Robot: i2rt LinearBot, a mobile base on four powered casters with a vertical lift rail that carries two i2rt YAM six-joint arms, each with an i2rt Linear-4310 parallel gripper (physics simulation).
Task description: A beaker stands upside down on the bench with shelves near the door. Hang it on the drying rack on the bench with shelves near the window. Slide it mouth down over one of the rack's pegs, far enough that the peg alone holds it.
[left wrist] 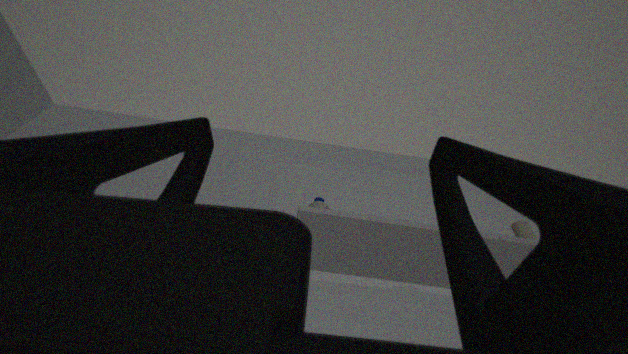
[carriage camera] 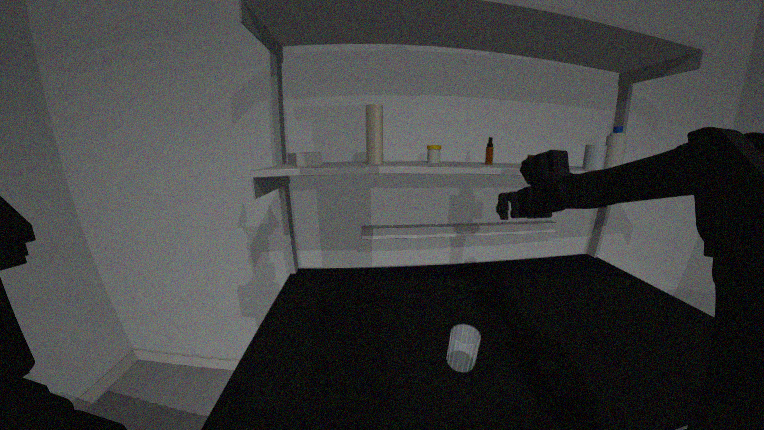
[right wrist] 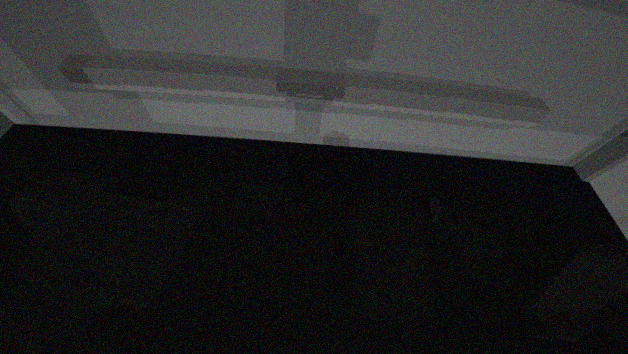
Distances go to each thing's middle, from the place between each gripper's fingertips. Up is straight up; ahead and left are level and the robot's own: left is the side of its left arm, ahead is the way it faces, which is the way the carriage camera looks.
My right hand is 210 mm past the clear beaker [carriage camera: 464, 342], 170 mm to the right of it and 300 mm above it.
The clear beaker lies 520 mm to the right of my left hand, 490 mm below it and 350 mm ahead of it.
